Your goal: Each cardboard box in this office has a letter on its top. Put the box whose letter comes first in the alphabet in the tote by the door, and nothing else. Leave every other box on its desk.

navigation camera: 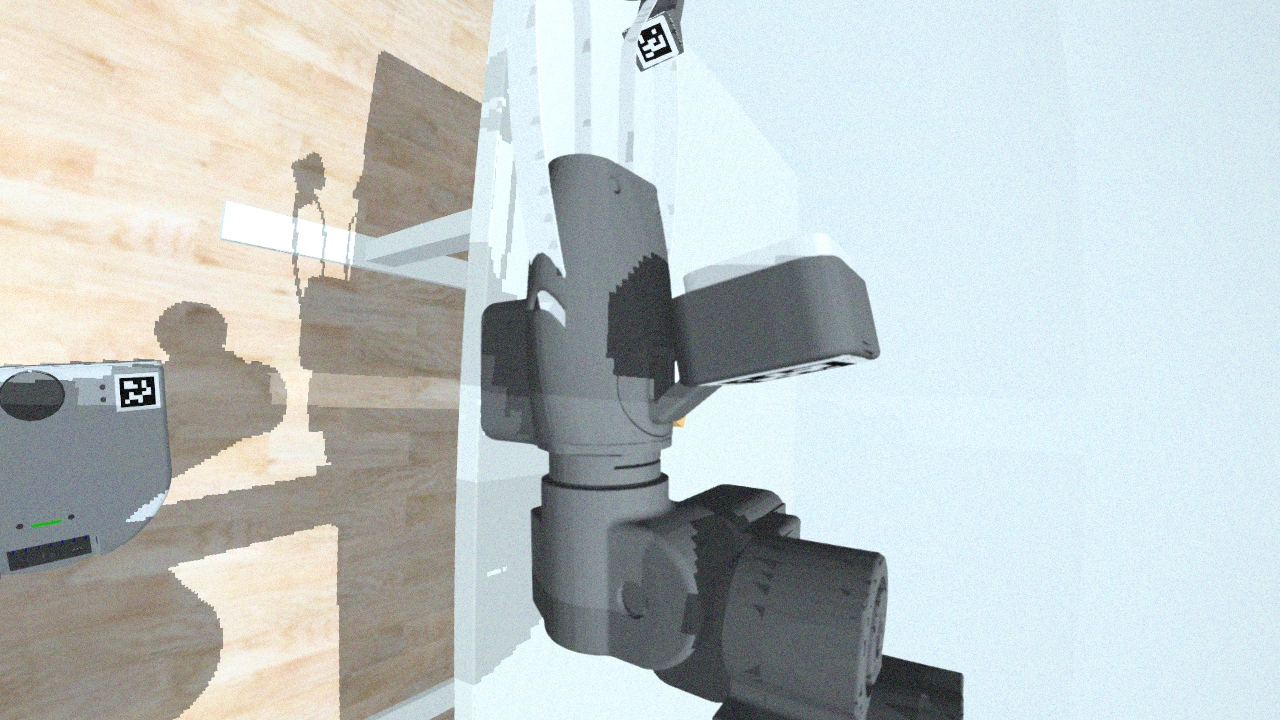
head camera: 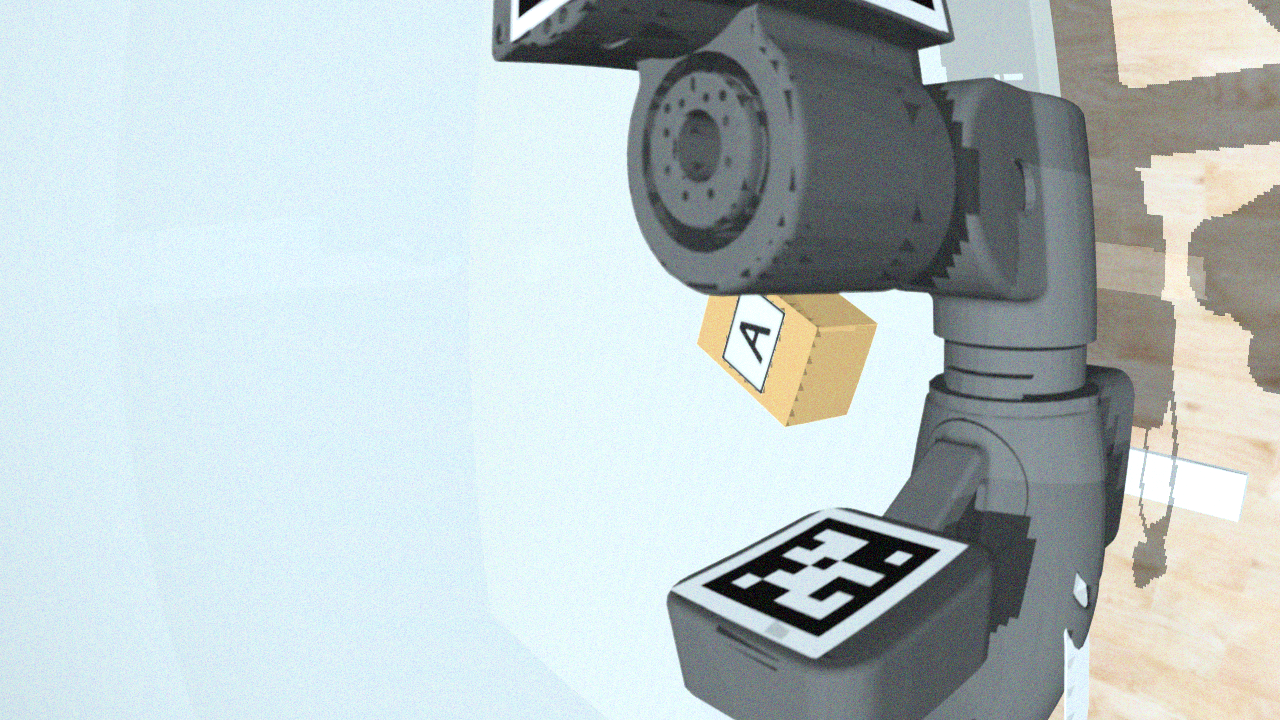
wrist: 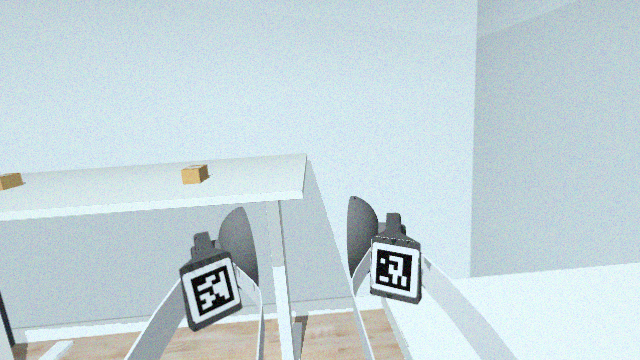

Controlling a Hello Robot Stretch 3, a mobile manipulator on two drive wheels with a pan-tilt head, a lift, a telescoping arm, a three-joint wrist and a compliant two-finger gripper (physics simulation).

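Places are measured from the robot's base along level axes (x ahead, y left, z up), in millimetres.
Where they show: robot's base, origin of the base link: (navigation camera: 33,393).
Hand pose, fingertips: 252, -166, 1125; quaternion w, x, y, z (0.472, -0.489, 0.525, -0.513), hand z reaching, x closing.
Note:
Things, the pixels of their top centre, and the offset from my fingertips, as dx, dy, dz. "spot": a spot on its surface instead. Level surfaces: height alone.
- cardboard box with the letter A, middle of its top: (head camera: 752,336) -234, -248, -125
- white desk, its level: dz -175
- box, surface spot: (navigation camera: 680,421) spot: -275, -267, -125
- wood floor, its level: dz -1124
- white desk foot, surface spot: (navigation camera: 259,228) spot: +68, -201, -1100
A cardboard box with the letter A (head camera: 827,367) stands on the white desk (head camera: 581,447), below my wrist in the head view. A sliver of this box (navigation camera: 680,421) shows beside my wrist in the navigation view. My gripper (wrist: 299,229) is partly open, its two rubber fingertips apart with no object between them. In the wrist view, one small cardboard box (wrist: 194,174) stands near the right end of a farther white desk (wrist: 255,175), and another box (wrist: 11,181) is at the left edge. Their letters cannot be read. The tote does not show in these views.
My base (navigation camera: 80,465) stands on the wood floor (navigation camera: 134,116) beside the near desk. A white desk foot (navigation camera: 259,228) lies along the floor. Pale walls (wrist: 375,75) rise behind the farther desk. A white surface (wrist: 550,310) fills the lower right of the wrist view.

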